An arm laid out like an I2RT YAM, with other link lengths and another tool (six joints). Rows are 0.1 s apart.
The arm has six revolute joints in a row. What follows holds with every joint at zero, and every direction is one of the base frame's.
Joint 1 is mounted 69.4 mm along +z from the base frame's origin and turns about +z.
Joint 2 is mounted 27.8 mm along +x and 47.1 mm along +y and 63.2 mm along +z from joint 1 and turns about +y.
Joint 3 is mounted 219.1 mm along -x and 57.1 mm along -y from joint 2 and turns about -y.
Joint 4 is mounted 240.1 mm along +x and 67.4 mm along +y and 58.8 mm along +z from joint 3 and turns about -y.
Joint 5 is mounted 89.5 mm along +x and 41 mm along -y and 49 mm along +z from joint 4 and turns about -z.
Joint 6 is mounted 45.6 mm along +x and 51.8 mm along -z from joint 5 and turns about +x.
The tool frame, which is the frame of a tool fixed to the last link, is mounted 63 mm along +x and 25 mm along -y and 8 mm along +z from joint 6; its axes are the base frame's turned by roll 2.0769, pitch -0.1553 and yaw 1.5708 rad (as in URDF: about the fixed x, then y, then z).
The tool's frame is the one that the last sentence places.
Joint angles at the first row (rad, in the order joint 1, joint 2, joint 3, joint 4, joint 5, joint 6):
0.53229, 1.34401, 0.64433, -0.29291, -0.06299, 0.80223
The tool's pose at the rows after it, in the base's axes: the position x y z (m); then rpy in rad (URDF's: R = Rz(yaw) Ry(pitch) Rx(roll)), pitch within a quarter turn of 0, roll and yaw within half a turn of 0:
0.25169 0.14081 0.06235 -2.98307 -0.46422 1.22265
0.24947 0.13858 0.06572 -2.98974 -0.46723 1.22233
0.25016 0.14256 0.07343 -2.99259 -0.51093 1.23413
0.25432 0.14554 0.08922 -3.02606 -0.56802 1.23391
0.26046 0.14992 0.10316 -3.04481 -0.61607 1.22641
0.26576 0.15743 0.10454 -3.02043 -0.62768 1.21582
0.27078 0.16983 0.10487 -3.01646 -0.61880 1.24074
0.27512 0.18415 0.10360 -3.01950 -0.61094 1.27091
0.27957 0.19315 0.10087 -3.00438 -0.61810 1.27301
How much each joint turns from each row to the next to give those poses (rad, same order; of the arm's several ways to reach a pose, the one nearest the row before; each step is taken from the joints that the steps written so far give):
-0.00151, -0.03539, -0.02302, -0.01839, 0.05674, 0.00619
-0.00159, -0.02921, -0.00921, -0.01387, 0.00317, -0.00001
0.00004, -0.03217, -0.00156, 0.00456, -0.02753, 0.00608
0.00000, -0.04912, 0.00761, 0.00609, -0.00160, 0.02300
-0.00001, -0.01543, 0.02759, 0.00462, -0.00304, 0.02605
0.00612, 0.04587, 0.03985, 0.00310, -0.01535, 0.01689
0.02600, 0.06274, 0.05058, 0.00308, 0.00151, -0.00295
0.03226, 0.06443, 0.04606, 0.01375, 0.00771, -0.00156
0.01078, 0.04924, 0.03072, 0.01684, -0.01077, 0.00915

